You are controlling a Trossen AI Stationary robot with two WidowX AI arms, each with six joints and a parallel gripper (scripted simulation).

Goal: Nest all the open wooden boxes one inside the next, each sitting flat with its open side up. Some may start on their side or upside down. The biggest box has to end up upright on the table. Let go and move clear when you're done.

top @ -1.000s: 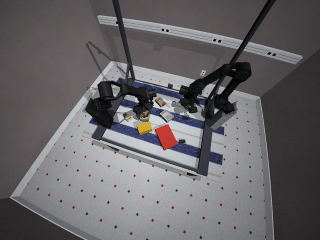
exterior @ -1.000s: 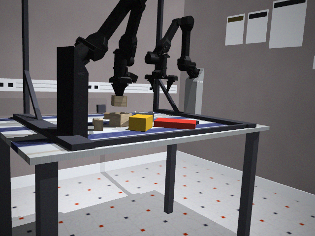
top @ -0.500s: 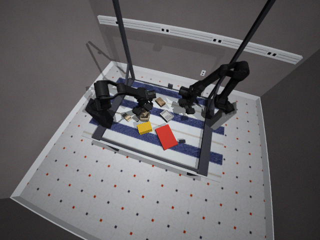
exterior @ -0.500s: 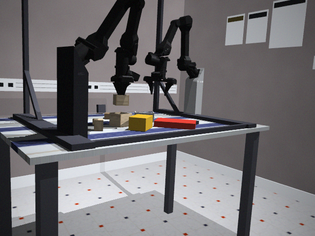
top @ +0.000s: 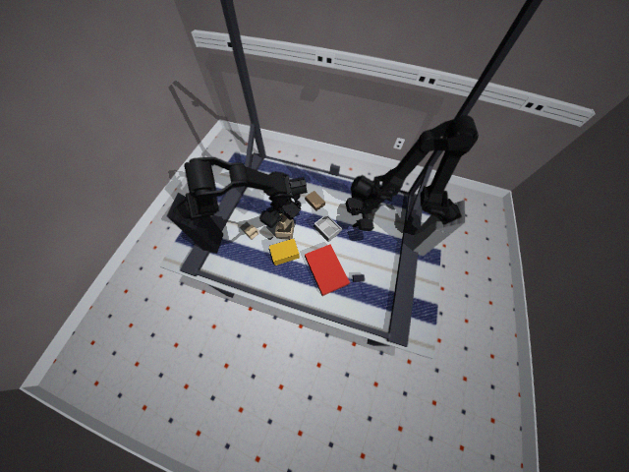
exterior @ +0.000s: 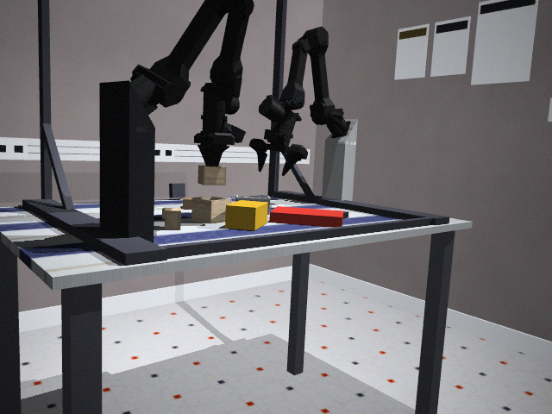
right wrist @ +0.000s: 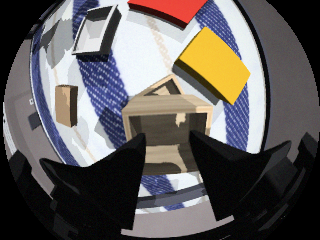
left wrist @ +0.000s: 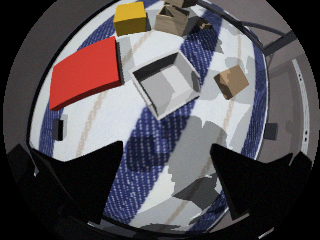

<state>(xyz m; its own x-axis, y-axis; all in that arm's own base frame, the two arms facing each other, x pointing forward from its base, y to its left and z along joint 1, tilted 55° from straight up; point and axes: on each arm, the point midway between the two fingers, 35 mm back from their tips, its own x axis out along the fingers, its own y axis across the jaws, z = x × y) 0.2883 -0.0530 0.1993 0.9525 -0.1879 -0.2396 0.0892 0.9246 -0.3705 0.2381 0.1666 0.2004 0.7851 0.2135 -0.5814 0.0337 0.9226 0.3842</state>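
Right now the medium wooden box is 5 cm below my right hand. The rest, counted from my right hand: white box: 20 cm to the left, 14 cm below, 1 cm behind; then tiny wooden box: 16 cm below, 10 cm behind, 6 cm to the right; then brown block: 17 cm behind, 15 cm below, 14 cm to the left.
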